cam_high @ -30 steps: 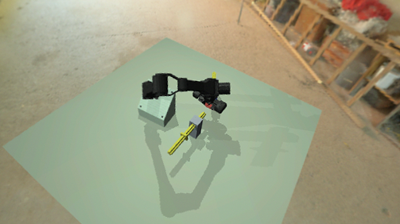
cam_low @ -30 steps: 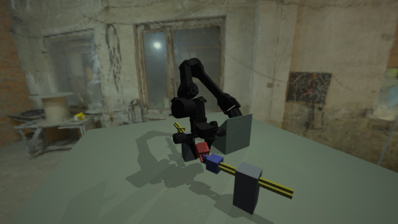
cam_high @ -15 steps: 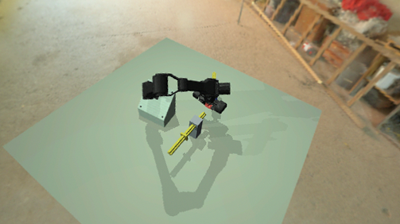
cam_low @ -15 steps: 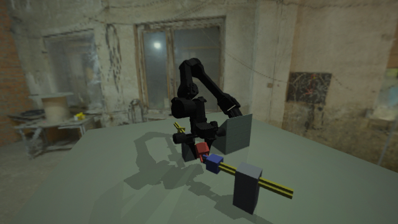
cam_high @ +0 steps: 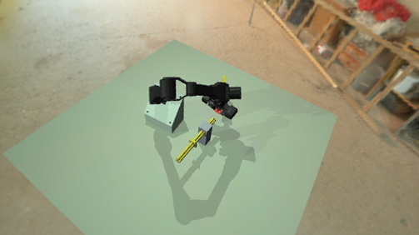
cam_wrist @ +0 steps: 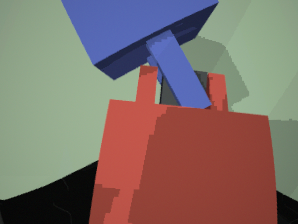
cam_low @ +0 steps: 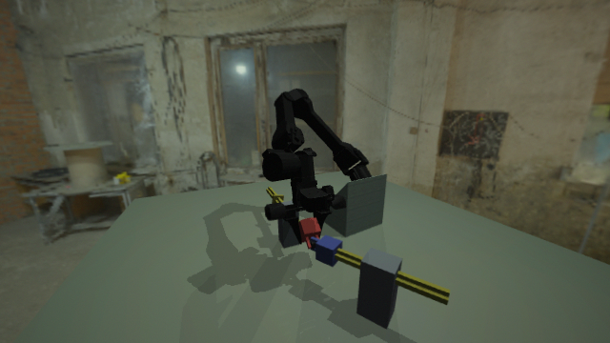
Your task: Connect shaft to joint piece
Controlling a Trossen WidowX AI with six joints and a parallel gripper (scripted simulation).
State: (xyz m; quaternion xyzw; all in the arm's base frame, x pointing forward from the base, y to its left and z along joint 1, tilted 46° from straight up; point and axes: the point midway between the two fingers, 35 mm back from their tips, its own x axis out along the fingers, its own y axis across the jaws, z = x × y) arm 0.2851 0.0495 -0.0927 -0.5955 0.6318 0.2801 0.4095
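Right now my gripper tip is 30 mm below the red joint piece.
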